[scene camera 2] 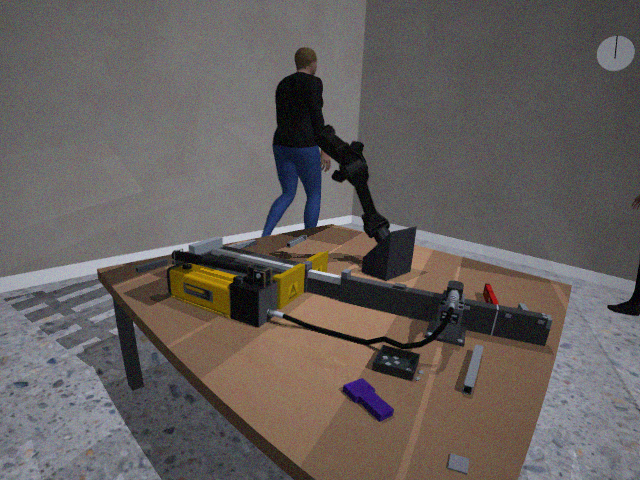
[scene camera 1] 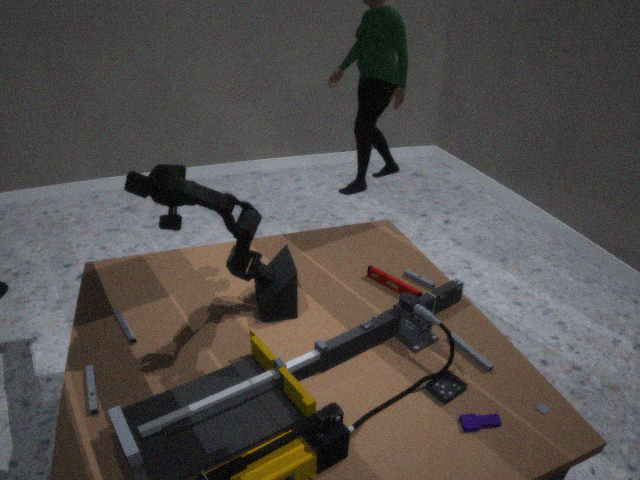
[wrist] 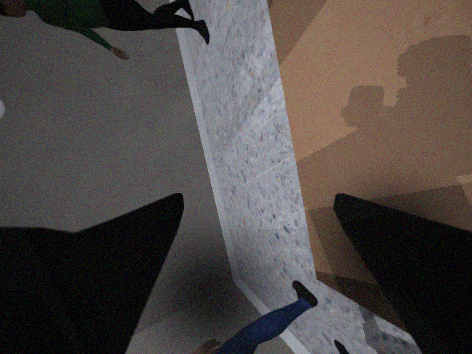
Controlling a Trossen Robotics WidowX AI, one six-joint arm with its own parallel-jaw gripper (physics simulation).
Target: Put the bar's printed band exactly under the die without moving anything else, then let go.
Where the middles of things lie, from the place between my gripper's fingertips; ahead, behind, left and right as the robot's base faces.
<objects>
The yellow and black pump unit (scene camera 1: 321,438) is 74 cm ahead of my hand, 28 cm below it and 20 cm to the left of it. Round my hand: purple piece (scene camera 2: 360,391) (72 cm to the left, 69 cm ahead, 34 cm below).
</objects>
